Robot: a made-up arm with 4 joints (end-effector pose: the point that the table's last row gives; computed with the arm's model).
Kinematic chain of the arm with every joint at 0, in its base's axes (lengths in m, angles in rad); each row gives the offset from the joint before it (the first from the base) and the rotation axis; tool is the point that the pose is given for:
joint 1: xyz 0 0 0.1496 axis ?
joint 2: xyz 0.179 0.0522 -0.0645 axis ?
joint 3: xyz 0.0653 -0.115 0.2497 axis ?
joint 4: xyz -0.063 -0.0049 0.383 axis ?
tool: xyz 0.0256 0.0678 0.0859
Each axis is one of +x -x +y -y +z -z.
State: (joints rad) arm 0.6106 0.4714 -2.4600 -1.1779
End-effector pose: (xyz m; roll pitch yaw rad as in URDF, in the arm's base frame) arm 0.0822 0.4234 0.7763 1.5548 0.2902 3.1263
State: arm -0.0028 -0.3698 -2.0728 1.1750
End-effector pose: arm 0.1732 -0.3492 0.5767 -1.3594 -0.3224 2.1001
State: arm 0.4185 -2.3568 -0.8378 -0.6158
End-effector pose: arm 0.3508 -0.2506 -0.5404 -3.1149 -0.5529 -0.2476
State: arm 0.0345 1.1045 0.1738 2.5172
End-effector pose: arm 0.1896 0.4734 0.4259 2.6676 -0.1551 -0.0443
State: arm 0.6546 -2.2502 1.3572 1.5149
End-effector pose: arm 0.4681 -0.0858 -0.3200 1.3700 0.8637 1.8930
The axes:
joint 1: +z
joint 2: -x
joint 3: -z
joint 4: -x

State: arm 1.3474 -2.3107 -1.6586 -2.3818
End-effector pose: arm 0.3798 0.2833 -0.4361 -0.6640 -0.8267 -0.3532
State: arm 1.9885 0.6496 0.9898 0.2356
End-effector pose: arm -0.5246 0.0861 0.6666 -0.6306 -0.5301 1.1072
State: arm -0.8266 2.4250 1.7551 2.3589
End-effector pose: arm 0.5109 0.1189 -0.2577 0.6244 -0.7019 0.9866
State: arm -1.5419 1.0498 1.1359 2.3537
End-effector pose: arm 0.4747 -0.2223 0.4133 -2.9870 -0.9053 -2.3618
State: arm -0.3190 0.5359 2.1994 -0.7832
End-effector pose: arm 0.3545 0.2691 0.7606 1.1192 -0.4258 -2.5917
